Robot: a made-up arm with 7 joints.
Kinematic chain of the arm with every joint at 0, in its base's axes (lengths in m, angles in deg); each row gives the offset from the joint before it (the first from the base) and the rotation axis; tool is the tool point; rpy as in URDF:
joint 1: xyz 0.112 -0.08 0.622 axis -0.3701 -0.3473 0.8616
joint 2: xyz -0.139 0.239 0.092 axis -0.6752 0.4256 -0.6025
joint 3: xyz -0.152 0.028 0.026 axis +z
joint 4: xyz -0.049 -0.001 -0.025 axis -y
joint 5: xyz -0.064 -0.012 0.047 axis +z
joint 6: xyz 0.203 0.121 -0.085 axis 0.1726 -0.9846 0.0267
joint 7: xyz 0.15 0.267 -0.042 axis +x
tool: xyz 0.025 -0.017 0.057 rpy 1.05 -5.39 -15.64
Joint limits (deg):
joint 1: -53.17..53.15
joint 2: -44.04..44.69
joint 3: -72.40..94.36
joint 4: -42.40..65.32
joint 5: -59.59..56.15
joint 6: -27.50..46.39
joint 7: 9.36..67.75
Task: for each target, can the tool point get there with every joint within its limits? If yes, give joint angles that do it. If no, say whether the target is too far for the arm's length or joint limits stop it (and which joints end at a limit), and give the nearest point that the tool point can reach.
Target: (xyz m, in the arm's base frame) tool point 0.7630 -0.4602 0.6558
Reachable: no: joint limits stop it (at a limit: joint 1, joint 2, joint 3, joint 4, joint 7) | nearest point 0.4717 -0.1009 0.7382 | short by 0.470 m
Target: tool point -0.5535 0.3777 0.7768
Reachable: yes | joints 4.11 -30.44 52.18 32.57 12.14 -10.15 20.01
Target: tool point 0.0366 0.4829 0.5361
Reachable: yes | joints 21.07 34.49 -23.27 44.11 21.36 6.61 48.87
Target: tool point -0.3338 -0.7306 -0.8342
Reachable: no: too far | nearest point -0.3068 -0.5240 0.1664 | short by 1.022 m
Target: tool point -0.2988 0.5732 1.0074
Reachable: yes | joints -39.66 8.96 76.62 -18.77 45.62 6.52 56.83
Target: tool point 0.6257 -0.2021 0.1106
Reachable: no: joint limits stop it (at a limit: joint 1, joint 2, joint 3, joint 7) | nearest point 0.4540 0.0627 0.4535 | short by 0.466 m
